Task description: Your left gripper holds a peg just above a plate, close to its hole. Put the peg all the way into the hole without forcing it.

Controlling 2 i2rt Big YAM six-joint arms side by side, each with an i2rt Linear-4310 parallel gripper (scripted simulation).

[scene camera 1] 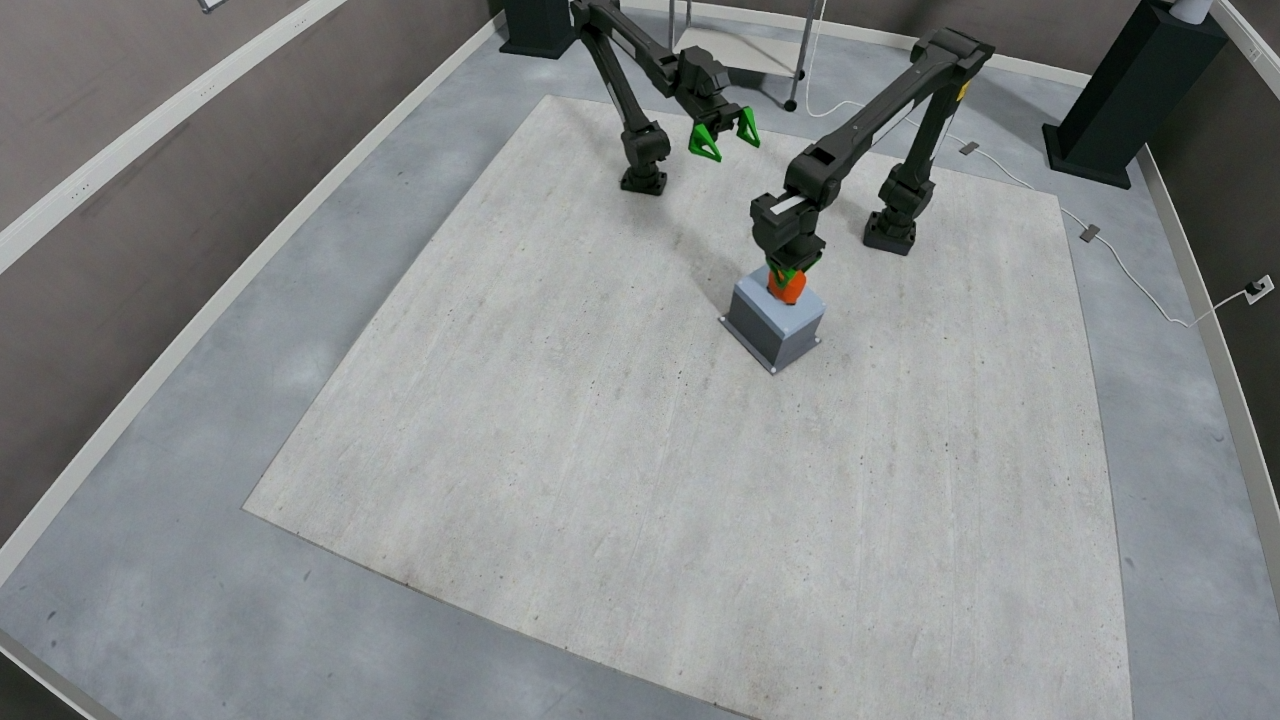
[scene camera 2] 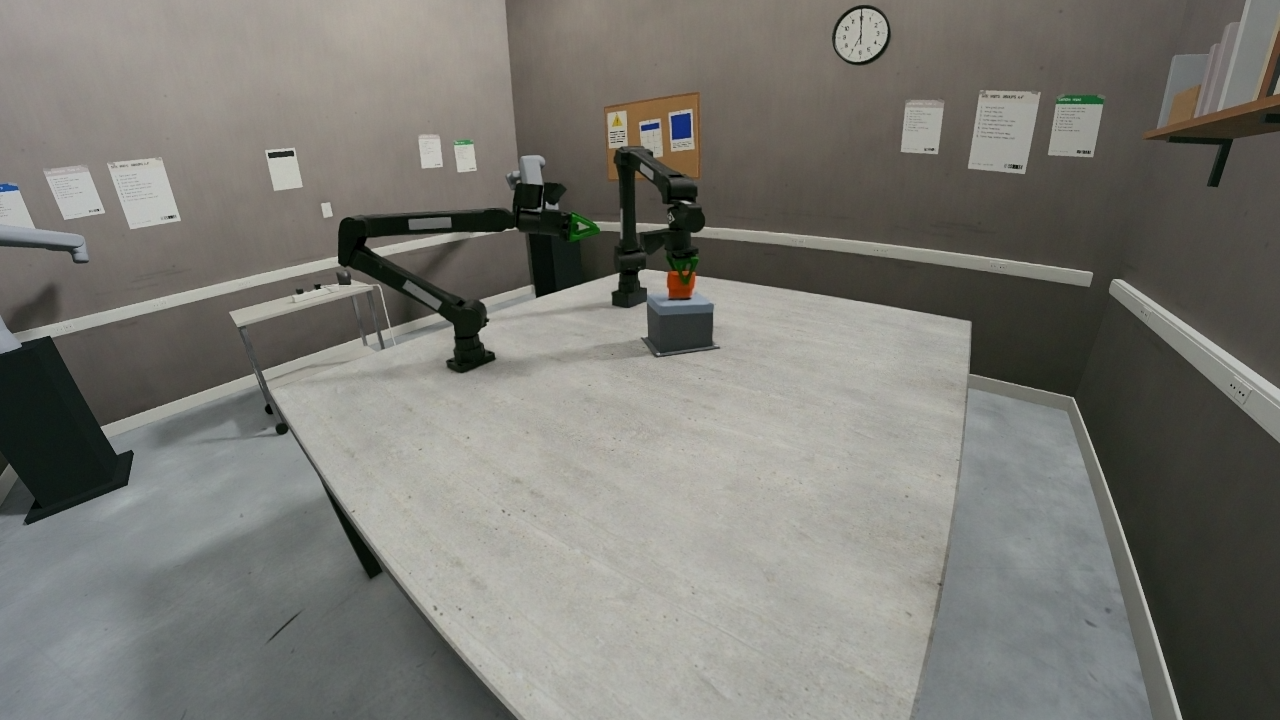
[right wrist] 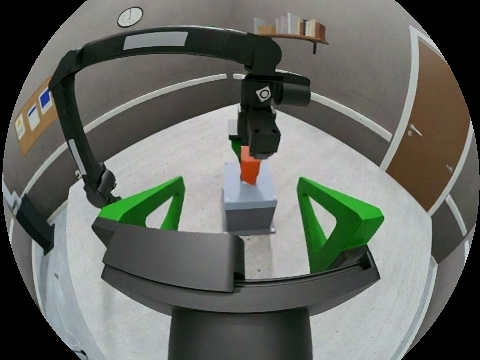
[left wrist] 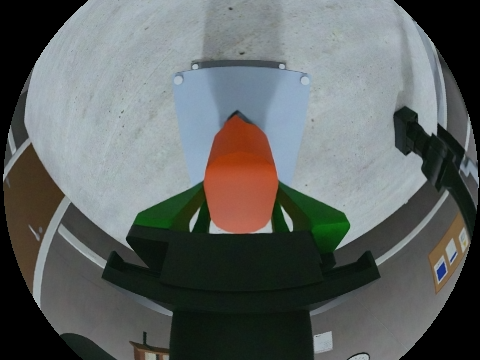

Labels:
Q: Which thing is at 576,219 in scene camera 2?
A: My right gripper.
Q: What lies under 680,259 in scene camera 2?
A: My left gripper.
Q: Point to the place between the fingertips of my left gripper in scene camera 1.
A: At 788,282

